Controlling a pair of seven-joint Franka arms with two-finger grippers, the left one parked.
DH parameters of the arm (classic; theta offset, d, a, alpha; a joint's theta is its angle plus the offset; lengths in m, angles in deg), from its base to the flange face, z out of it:
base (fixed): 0 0 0 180
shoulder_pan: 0 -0.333 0 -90
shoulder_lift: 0 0 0 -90
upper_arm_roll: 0 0.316 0.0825 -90
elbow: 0 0 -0.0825 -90
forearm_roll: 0 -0.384 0 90
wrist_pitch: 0 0 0.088 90
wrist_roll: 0 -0.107 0 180
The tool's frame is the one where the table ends.
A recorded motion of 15 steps. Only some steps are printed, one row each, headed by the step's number.
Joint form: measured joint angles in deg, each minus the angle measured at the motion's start. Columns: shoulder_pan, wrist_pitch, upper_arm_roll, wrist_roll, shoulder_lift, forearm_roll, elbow.
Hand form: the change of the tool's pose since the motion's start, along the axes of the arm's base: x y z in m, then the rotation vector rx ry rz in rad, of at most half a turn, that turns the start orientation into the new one. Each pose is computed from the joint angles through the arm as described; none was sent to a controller.
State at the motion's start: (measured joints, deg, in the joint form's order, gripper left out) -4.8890 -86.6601 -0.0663 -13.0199 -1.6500 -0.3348 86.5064
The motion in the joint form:
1: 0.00 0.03 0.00 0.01 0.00 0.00 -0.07
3: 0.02 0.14 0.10 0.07 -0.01 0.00 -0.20
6: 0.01 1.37 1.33 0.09 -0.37 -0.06 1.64
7: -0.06 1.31 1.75 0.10 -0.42 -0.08 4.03
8: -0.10 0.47 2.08 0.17 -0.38 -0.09 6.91
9: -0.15 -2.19 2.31 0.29 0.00 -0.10 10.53
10: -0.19 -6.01 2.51 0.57 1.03 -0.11 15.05
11: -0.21 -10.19 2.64 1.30 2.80 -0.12 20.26
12: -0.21 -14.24 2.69 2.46 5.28 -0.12 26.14
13: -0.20 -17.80 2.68 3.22 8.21 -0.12 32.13
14: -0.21 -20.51 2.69 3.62 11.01 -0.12 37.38
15: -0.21 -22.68 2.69 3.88 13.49 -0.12 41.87
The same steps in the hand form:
1: 0.0000 0.0000 0.0005 0.0001 -0.0007 0.0002
3: -0.0002 0.0007 0.0013 0.0002 -0.0009 0.0026
6: -0.0027 0.0125 -0.0189 -0.0037 0.0589 0.0248
7: -0.0046 0.0171 -0.0385 -0.0074 0.1003 0.0335
8: -0.0067 0.0204 -0.0602 -0.0108 0.1350 0.0410
9: -0.0083 0.0230 -0.0824 -0.0120 0.1451 0.0476
10: -0.0129 0.0249 -0.1044 -0.0117 0.1393 0.0561
11: -0.0220 0.0253 -0.1245 -0.0107 0.1264 0.0708
12: -0.0365 0.0240 -0.1440 -0.0101 0.1150 0.0911
13: -0.0548 0.0214 -0.1613 -0.0107 0.1062 0.1032
14: -0.0732 0.0191 -0.1757 -0.0121 0.1015 0.1098
15: -0.0900 0.0168 -0.1879 -0.0136 0.0987 0.1136

